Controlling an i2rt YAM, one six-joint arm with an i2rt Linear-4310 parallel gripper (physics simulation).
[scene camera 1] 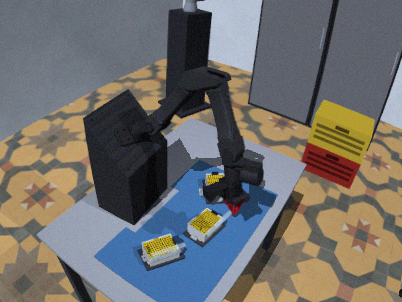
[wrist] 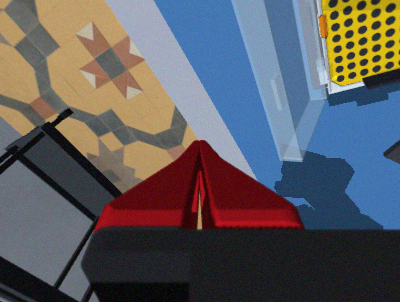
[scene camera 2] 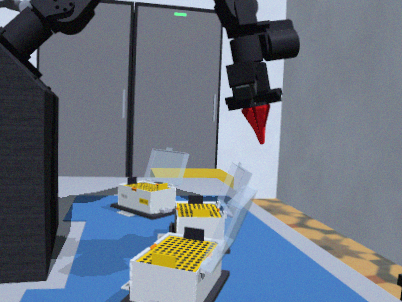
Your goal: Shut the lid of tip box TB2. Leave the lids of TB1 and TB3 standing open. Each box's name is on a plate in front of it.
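Frame: origin at the arm's base, x ahead, y up, z right, level; centimetres.
Seen in the pictures: gripper, fingertip midpoint: (scene camera 1: 234, 213) (wrist: 199, 150) (scene camera 2: 262, 144); arm's base, link origin: (scene camera 1: 136, 132) (scene camera 2: 8, 49).
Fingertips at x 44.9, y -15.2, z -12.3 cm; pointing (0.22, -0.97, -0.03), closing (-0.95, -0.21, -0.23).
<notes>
Offsets run from my fingertips to a thing's top centre. Level surfaces: height alone.
The middle tip box, TB2 {dz +2.2, dx -11.7, dy -11.5 cm} (scene camera 1: 204, 224) (scene camera 2: 200, 216) (wrist: 362, 45), is white with a yellow perforated rack. Its clear lid {dz +1.0, dx -5.2, dy -3.6 cm} (scene camera 1: 228, 214) (scene camera 2: 239, 176) (wrist: 270, 85) stands open, tilted outward on the side away from the robot base. The near box {dz +24.4, dx -12.2, dy -11.5 cm} (scene camera 1: 161, 249) (scene camera 2: 170, 265) and the far box {dz -16.3, dx -27.0, dy -12.4 cm} (scene camera 1: 214, 179) (scene camera 2: 146, 200) also have open lids; their name plates cannot be read. My gripper (scene camera 1: 235, 211) (scene camera 2: 262, 143) (wrist: 199, 150) is shut and empty, red fingertips pointing down, above the table on the lid's outer side. The arm partly hides the far box in scene camera 1.
The boxes stand on a blue mat {dy -19.0 cm} (scene camera 1: 220, 265) (scene camera 2: 280, 250) on a grey table {dy -19.3 cm} (scene camera 1: 65, 225). The dark robot base (scene camera 1: 132, 175) (scene camera 2: 25, 175) stands at the table's side opposite the lids. Yellow (scene camera 1: 345, 122) and red (scene camera 1: 331, 165) crates stand on the floor beyond the table.
</notes>
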